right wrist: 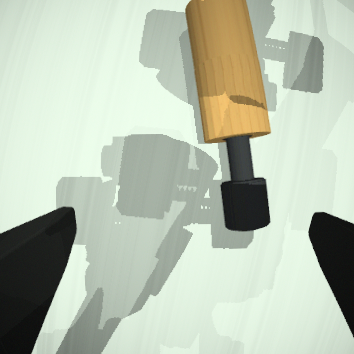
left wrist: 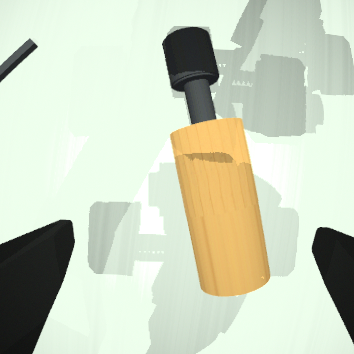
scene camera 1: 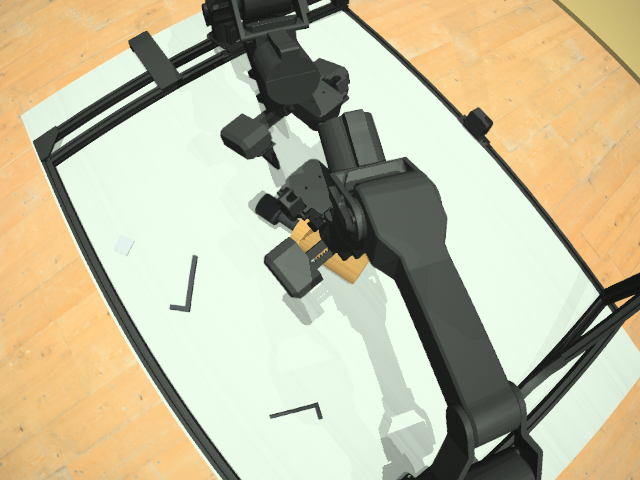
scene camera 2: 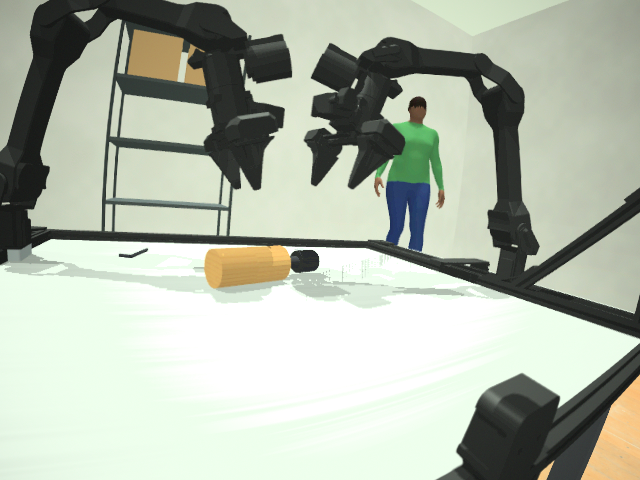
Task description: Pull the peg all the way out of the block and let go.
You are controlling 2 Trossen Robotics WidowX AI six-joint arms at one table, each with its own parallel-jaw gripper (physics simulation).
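Places are measured from the left arm's base along level axes (x ahead, y left, z up), in metres.
Pixels of known places: left gripper, fingertip midpoint: (right wrist: 331, 0) (left wrist: 197, 237) (scene camera 1: 321, 236) (scene camera 2: 246, 189); right gripper, fingertip midpoint: (right wrist: 196, 222) (scene camera 1: 300, 148) (scene camera 2: 330, 186); left arm's base, origin of the base link: (scene camera 2: 6, 245); right arm's base, origin of the base link: (scene camera 1: 226, 35) (scene camera 2: 508, 279).
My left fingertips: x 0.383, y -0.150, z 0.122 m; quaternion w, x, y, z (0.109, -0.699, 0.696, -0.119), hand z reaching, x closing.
Note:
Ahead of a thing's pixels: the offset from my left fingertips to its top centre. "spot": to the spot under its first point.
The orange wooden cylindrical block {0.085 m down, 0.001 m ahead, 0.032 m right} (scene camera 1: 351, 268) (scene camera 2: 248, 266) (left wrist: 220, 215) (right wrist: 230, 75) lies on its side on the table. The black peg {0.094 m down, 0.073 m ahead, 0.014 m right} (scene camera 1: 267, 207) (scene camera 2: 306, 261) (left wrist: 191, 57) (right wrist: 245, 205) sticks out of one end of it; its thick head and a short stretch of thinner shaft show. My left gripper (scene camera 2: 247, 187) (left wrist: 197, 237) is open and empty, high above the block. My right gripper (scene camera 2: 333, 186) (right wrist: 196, 222) is open and empty, high above the table near the peg's head, which appears between its fingers in the right wrist view. The left arm partly hides the block in scene camera 1.
The two grippers hang close together. Two thin dark L-shaped pieces {0.133 m down, 0.117 m ahead, 0.182 m left} (scene camera 1: 191, 284) {0.135 m down, 0.164 m back, 0.184 m left} (scene camera 1: 294, 410) and a small pale square {spot: 0.138 m down, 0.239 m ahead, 0.228 m left} (scene camera 1: 124, 245) lie on the table. A dark frame edges the table, with a black box (scene camera 2: 504, 418) on it. A shelf unit and a person stand behind.

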